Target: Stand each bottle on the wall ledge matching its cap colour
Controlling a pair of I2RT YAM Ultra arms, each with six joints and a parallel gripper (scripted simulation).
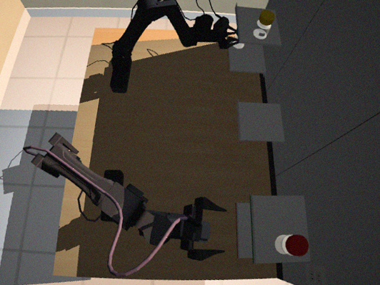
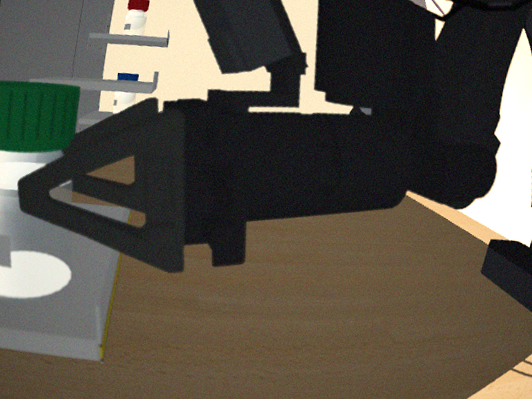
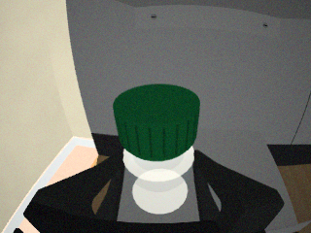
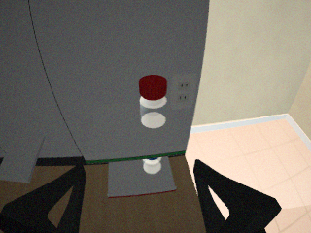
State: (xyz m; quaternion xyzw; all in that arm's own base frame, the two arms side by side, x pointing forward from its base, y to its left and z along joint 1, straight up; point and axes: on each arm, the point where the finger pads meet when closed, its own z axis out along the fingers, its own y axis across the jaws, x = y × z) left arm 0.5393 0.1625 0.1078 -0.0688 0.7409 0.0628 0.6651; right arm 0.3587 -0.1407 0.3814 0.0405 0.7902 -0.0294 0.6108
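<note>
Right now the red-capped bottle is 210 mm ahead of my right hand, 50 mm to the right of it and 90 mm below it. Also, from my right hand: green strip 120 mm ahead, 140 mm below; blue-capped bottle 210 mm ahead, 40 mm to the right, 280 mm below; yellow-capped bottle 240 mm ahead, 740 mm to the left, 90 mm below.
Right now the yellow strip is 4 cm behind my left hand, 5 cm to the right of it and 6 cm below it. The rest, counted from my left hand: blue strip (4 cm behind, 5 cm to the right, 13 cm above); green-capped bottle (1 cm ahead, 1 cm below); yellow-capped bottle (5 cm ahead, 11 cm to the right, 18 cm above).
</note>
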